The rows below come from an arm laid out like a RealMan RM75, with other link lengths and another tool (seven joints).
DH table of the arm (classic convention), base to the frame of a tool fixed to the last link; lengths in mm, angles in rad. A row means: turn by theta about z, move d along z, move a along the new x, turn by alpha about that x. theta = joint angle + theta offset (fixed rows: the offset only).
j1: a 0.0, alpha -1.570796, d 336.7, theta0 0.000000
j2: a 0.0, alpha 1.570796, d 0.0, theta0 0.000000
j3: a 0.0, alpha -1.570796, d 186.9, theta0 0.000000
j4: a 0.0, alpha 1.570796, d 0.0, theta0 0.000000
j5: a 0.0, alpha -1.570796, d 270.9, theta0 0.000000
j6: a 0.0, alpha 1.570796, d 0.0, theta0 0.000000
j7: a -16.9, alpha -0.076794, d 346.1, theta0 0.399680
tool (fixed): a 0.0, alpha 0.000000, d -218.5, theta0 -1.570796
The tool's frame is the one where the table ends.
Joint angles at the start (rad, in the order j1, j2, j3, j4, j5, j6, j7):
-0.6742, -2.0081, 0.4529, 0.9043, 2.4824, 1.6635, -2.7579
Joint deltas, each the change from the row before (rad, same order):
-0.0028, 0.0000, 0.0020, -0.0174, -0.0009, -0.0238, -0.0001
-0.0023, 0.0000, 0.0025, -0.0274, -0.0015, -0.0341, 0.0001
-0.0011, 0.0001, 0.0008, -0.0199, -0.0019, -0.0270, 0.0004
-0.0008, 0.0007, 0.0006, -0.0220, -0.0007, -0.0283, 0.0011
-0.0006, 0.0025, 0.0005, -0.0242, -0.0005, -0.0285, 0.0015
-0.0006, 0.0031, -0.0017, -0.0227, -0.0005, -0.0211, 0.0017
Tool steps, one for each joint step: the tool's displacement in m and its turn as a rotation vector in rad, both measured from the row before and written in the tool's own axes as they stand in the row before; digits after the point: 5 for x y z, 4 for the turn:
0.00226, 0.00012, 0.00413, -0.0074, 0.0051, -0.0064
0.00375, -0.00106, 0.00618, -0.0096, 0.0067, -0.0123
0.00303, -0.00082, 0.00426, -0.0098, 0.0063, -0.0096
0.00349, -0.00134, 0.00434, -0.0089, 0.0077, -0.0105
0.00384, -0.00160, 0.00402, -0.0082, 0.0087, -0.0112
0.00327, -0.00196, 0.00328, -0.0056, 0.0046, -0.0114

